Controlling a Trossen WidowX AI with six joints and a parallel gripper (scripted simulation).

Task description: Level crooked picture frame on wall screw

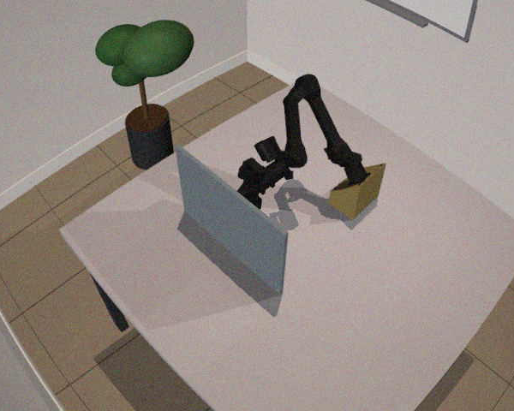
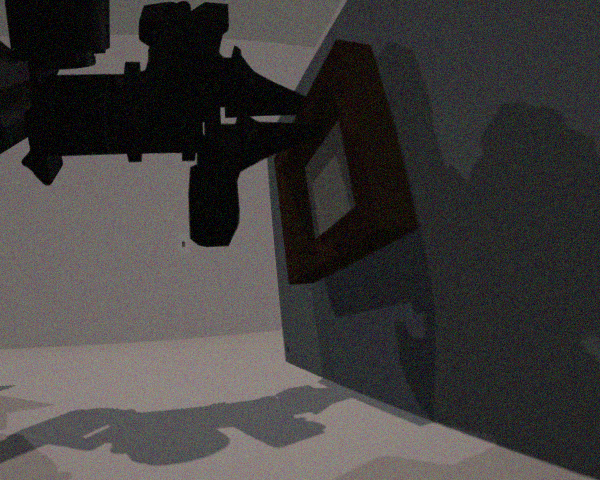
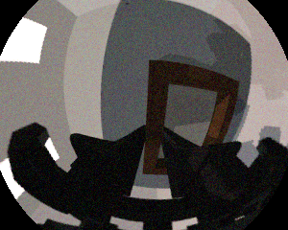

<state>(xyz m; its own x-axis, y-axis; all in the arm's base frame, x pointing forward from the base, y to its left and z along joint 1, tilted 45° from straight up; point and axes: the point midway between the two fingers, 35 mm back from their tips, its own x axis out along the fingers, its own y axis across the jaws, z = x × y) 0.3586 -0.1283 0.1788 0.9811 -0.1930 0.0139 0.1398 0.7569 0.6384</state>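
The brown wooden picture frame is 1 cm ahead of my gripper tip and 5 cm below it. Also, from my gripper tip: dark grey wall panel: 2 cm ahead, 6 cm below.
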